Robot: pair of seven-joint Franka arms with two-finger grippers.
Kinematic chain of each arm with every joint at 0, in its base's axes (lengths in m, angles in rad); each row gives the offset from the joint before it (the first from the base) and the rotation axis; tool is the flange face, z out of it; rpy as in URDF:
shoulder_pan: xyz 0 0 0.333 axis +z
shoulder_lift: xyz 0 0 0 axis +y
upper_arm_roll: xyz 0 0 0.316 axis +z
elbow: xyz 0.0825 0 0 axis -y
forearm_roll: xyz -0.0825 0 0.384 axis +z
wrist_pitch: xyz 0 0 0 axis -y
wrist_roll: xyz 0.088 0 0 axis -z
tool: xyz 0 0 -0.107 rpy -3.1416 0 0
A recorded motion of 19 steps. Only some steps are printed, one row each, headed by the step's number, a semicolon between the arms.
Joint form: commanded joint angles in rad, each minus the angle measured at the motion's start. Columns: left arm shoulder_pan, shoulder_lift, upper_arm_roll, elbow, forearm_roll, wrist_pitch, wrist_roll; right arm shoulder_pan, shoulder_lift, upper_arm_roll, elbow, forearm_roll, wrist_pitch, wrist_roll.
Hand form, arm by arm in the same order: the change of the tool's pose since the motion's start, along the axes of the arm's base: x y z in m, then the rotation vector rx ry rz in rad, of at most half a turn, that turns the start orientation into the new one. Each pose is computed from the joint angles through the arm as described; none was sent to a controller.
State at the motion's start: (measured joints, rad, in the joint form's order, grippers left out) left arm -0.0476 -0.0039 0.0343 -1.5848 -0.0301 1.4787 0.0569; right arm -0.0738 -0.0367 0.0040 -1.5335 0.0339 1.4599 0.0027
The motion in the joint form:
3: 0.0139 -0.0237 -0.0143 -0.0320 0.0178 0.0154 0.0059; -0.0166 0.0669 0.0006 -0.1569 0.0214 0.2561 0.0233
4: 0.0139 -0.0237 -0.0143 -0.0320 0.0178 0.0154 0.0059; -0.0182 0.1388 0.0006 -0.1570 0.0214 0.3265 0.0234
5: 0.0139 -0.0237 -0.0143 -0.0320 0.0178 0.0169 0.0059; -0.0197 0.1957 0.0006 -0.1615 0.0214 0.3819 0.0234
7: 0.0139 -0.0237 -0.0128 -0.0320 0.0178 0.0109 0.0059; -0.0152 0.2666 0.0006 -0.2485 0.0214 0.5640 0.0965
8: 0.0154 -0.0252 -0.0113 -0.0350 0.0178 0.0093 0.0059; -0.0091 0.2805 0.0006 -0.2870 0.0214 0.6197 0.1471
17: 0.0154 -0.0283 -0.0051 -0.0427 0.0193 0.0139 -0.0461; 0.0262 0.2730 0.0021 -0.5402 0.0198 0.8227 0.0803
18: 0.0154 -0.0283 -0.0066 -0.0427 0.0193 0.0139 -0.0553; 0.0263 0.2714 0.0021 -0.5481 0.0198 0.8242 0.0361
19: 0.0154 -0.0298 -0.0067 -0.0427 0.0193 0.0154 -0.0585; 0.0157 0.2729 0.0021 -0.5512 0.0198 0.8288 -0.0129
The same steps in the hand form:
3: -0.0060 0.0020 -0.0009 0.0167 -0.0074 -0.0062; 0.0392 -0.0108 -0.0890 0.0181 -0.0325 -0.0515
4: -0.0060 0.0020 -0.0009 0.0167 -0.0074 -0.0062; 0.0618 -0.0142 -0.1248 0.0177 -0.0309 -0.0570
5: -0.0059 0.0020 -0.0007 0.0167 -0.0089 -0.0062; 0.0773 -0.0168 -0.1565 0.0175 -0.0248 -0.0616
7: -0.0065 0.0029 -0.0012 0.0167 -0.0029 -0.0048; 0.0915 -0.0165 -0.2257 0.0122 -0.0453 -0.1393
8: -0.0072 0.0045 -0.0019 0.0167 0.0002 -0.0018; 0.0909 -0.0130 -0.2474 0.0105 -0.0463 -0.1865
17: -0.0079 0.0081 -0.0035 0.0232 0.0013 0.0561; 0.0475 0.0103 -0.3385 0.0044 -0.0060 -0.0911
18: -0.0079 0.0072 -0.0035 0.0242 0.0015 0.0637; 0.0452 0.0104 -0.3408 0.0057 -0.0030 -0.0469
19: -0.0081 0.0072 -0.0025 0.0244 -0.0015 0.0669; 0.0445 0.0043 -0.3426 0.0071 -0.0049 -0.0088

